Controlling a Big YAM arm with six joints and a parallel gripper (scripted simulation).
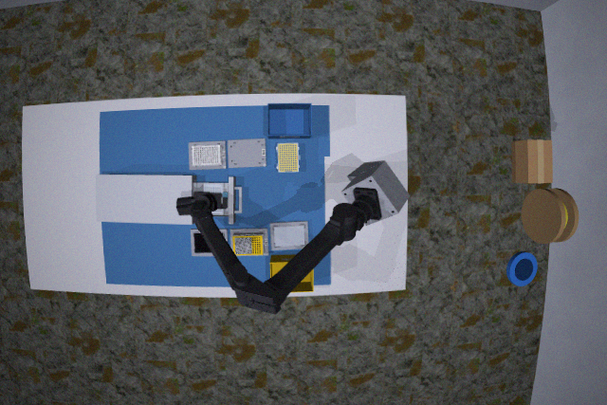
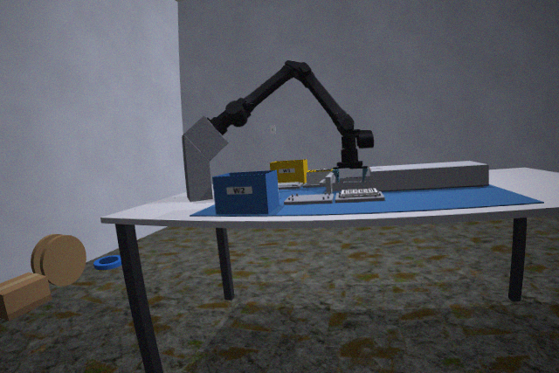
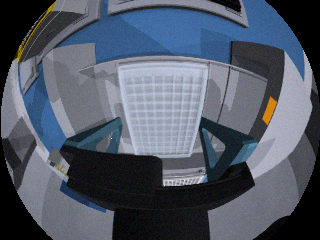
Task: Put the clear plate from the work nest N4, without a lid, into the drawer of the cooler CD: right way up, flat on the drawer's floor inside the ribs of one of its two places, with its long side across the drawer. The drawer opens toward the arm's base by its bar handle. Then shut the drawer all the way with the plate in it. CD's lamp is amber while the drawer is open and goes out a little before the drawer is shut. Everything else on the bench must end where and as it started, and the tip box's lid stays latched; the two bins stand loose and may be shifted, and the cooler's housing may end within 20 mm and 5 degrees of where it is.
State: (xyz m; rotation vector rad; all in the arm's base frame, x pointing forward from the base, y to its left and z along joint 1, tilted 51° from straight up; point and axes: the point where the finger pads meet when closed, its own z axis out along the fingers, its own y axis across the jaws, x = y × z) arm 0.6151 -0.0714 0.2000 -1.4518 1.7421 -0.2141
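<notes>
Now: hand right at the clear plate. Round my hand: drawer 4 cm ahead; black plate 2 cm ahead, 20 cm to the left, 1 cm below; cooler CD 16 cm ahead, 1 cm to the left, 1 cm above.
</notes>
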